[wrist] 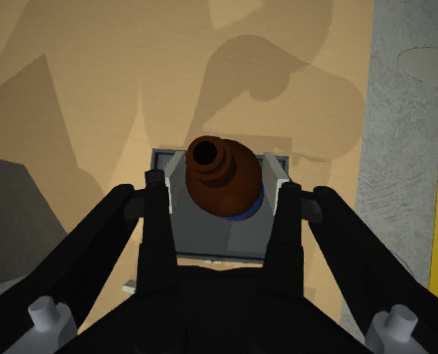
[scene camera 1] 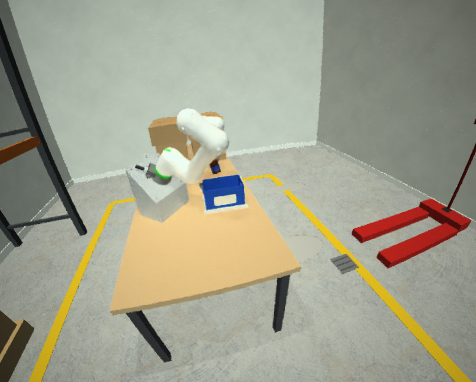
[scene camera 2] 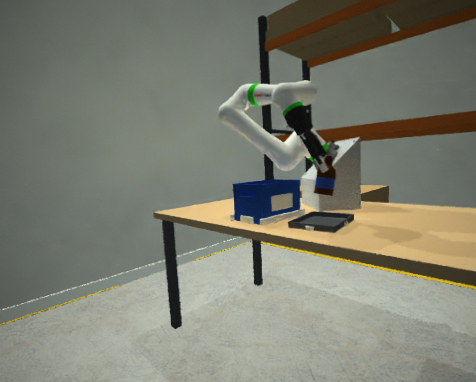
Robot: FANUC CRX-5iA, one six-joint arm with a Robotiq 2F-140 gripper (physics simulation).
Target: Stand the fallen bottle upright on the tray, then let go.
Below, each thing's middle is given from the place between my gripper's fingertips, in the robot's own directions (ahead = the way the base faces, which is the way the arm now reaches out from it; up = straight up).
The brown bottle (wrist: pixel 223 177) is 20 mm below my hand, 10 mm to the right of it and 10 mm ahead of it.
